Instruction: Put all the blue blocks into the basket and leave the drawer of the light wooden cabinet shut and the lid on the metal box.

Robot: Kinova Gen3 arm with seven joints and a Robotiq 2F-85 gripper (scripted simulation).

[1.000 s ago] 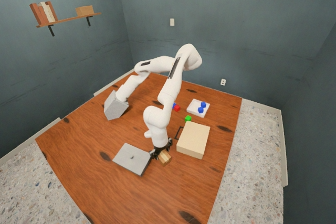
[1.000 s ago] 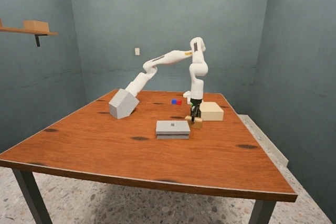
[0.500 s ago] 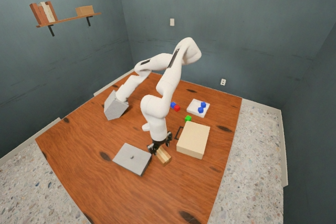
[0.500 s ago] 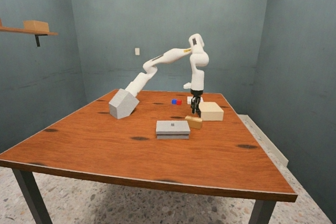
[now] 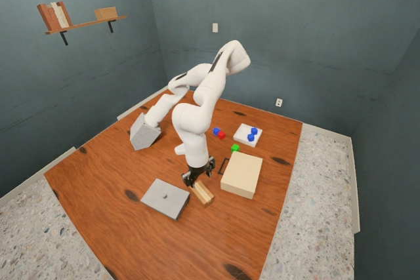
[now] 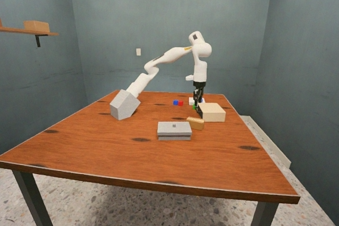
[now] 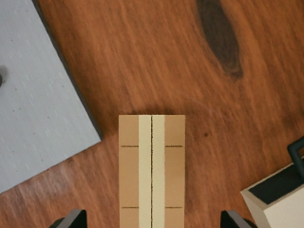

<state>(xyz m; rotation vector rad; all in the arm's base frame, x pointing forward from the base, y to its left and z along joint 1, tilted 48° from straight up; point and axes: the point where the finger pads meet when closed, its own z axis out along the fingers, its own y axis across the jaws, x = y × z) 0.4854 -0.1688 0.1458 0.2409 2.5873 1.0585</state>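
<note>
My gripper is now 34 cm to the right of the red block, 24 cm past it and 15 cm above it. The rest, counted from my hand: small box: 13 cm below, 1 cm behind; then metal lid: 15 cm to the right, 12 cm below, 10 cm behind; then grey metal box: 15 cm to the right, 14 cm below, 10 cm behind.
</note>
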